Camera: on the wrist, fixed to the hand. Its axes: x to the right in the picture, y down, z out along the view.
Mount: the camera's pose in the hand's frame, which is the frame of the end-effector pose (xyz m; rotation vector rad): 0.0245 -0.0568 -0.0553 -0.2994 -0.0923 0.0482
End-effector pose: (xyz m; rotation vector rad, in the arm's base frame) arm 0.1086 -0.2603 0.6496 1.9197 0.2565 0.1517
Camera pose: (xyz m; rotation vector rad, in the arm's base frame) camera 0.1137 -0.1847 0.6157 1.6310 0.1178 0.1255
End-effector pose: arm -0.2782 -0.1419 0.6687 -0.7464 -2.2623 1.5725
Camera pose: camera -0.2846 -0.1003 0.7402 -0.8224 -2.6018 1.3273
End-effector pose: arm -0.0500 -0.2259 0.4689 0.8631 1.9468 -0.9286
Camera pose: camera -0.1274 -0.2024 0.4873 0.6780 1.9143 -0.6166
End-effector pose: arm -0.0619 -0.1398 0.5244 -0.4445 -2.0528 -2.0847
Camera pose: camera -0.1085 -0.1913 0.4791 -0.6388 -1.7578 -2.3918
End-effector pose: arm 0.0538 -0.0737 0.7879 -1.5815 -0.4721 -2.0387
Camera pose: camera -0.0277 -0.0633 0.7993 -1.8472 -0.1631 -2.0806
